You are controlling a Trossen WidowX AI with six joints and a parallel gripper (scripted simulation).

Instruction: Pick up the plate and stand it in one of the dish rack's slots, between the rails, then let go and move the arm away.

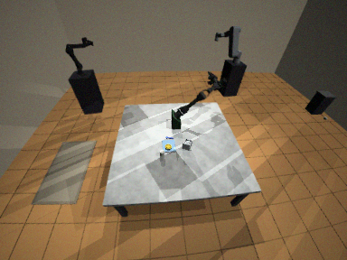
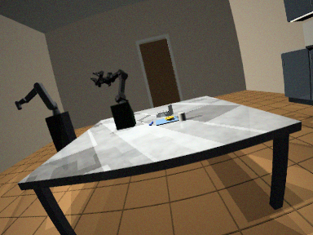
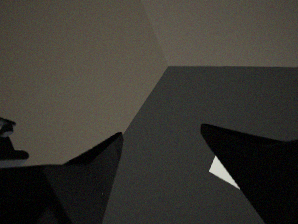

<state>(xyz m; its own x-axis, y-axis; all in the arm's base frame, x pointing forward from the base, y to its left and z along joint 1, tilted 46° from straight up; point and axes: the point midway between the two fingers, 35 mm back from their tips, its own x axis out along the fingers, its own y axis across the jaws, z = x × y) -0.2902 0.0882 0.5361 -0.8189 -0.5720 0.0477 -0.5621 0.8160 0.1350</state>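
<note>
Now: the yellow plate 590 mm ahead of my gripper tip, 570 mm to the right of it and 490 mm below it. Round my gripper tip: light blue mat 570 mm ahead, 560 mm to the right, 510 mm below; grey dish rack 590 mm ahead, 490 mm below, 370 mm to the right; blue spoon 540 mm to the right, 500 mm below, 460 mm ahead.
</note>
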